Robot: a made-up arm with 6 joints.
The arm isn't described. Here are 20 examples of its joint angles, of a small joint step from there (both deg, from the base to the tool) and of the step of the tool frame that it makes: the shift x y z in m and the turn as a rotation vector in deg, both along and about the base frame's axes.
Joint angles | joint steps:
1: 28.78 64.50 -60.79 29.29 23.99 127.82 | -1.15 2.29 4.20 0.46 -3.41 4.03
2: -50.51 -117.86 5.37 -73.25 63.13 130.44 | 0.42 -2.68 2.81 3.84 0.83 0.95
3: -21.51 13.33 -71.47 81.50 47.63 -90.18 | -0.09 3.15 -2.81 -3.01 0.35 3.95
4: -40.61 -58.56 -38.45 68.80 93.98 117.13 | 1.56 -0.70 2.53 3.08 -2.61 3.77
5: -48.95 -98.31 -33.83 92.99 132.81 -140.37 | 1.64 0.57 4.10 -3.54 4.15 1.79
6: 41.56 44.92 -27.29 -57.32 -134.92 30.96 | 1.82 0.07 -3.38 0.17 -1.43 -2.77
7: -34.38 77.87 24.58 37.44 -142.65 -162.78 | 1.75 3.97 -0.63 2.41 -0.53 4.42
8: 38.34 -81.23 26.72 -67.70 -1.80 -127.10 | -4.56 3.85 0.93 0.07 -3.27 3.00
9: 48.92 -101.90 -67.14 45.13 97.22 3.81 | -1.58 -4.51 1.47 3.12 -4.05 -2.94
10: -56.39 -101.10 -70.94 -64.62 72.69 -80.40 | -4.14 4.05 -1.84 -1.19 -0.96 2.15
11: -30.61 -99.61 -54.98 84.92 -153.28 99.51 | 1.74 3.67 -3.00 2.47 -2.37 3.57
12: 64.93 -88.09 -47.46 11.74 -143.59 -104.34 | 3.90 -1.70 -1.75 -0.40 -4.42 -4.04
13: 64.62 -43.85 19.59 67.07 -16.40 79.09 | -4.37 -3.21 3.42 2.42 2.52 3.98
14: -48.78 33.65 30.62 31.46 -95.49 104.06 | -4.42 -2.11 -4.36 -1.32 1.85 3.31
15: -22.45 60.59 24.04 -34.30 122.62 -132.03 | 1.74 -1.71 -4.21 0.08 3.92 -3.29
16: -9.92 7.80 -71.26 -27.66 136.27 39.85 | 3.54 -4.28 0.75 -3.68 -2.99 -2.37
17: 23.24 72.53 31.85 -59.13 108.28 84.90 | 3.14 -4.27 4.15 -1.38 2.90 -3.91
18: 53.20 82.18 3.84 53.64 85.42 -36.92 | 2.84 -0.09 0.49 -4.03 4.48 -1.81
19: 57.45 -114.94 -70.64 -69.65 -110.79 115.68 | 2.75 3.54 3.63 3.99 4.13 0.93
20: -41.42 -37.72 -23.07 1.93 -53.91 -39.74 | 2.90 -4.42 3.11 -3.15 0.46 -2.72
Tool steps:
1: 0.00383 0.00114 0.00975 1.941 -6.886 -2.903
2: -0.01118 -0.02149 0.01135 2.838 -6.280 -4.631
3: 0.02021 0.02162 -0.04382 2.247 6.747 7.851
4: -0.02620 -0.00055 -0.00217 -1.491 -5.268 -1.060
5: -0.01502 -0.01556 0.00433 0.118 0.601 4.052
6: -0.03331 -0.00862 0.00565 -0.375 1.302 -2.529
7: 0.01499 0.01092 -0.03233 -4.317 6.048 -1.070
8: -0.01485 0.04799 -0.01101 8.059 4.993 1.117
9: -0.07861 -0.00926 0.03751 5.397 -6.453 9.741
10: -0.05135 0.08311 -0.01155 5.050 3.579 7.327
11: 0.00838 0.01313 0.01083 -0.685 1.729 3.432
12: -0.02834 -0.03147 -0.02273 -4.459 3.455 3.956
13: -0.03295 -0.04136 -0.01172 7.056 -9.018 2.770
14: 0.00505 0.02695 0.01340 4.046 1.786 2.440
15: 0.01566 0.00580 0.02443 -4.724 -2.209 4.228
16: 0.00941 -0.00817 -0.03345 -3.245 -2.711 -3.557
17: 0.04105 -0.03195 -0.04260 -7.612 -8.402 4.683
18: 0.00099 0.00397 0.00956 -3.121 3.373 -3.267
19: -0.00738 0.00822 0.00423 -4.069 -1.960 4.979
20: -0.00366 -0.00164 0.03871 -2.392 -4.605 0.760
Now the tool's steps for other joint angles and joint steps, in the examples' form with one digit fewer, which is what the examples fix.
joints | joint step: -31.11 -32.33 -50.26 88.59 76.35 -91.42 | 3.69 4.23 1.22 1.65 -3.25 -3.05
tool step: 0.0044 0.0040 0.0119 -1.03 -0.69 -1.54
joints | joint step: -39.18 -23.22 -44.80 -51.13 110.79 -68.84 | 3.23 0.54 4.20 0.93 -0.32 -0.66
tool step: 0.0403 -0.0393 -0.0054 -2.04 -1.73 -4.40
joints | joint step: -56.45 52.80 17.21 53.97 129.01 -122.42 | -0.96 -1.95 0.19 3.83 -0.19 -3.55
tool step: -0.0384 0.0052 0.0326 -5.37 -0.75 -5.59
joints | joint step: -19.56 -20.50 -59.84 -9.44 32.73 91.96 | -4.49 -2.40 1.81 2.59 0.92 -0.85
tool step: 0.0367 0.0102 0.0379 3.02 -5.07 -3.23
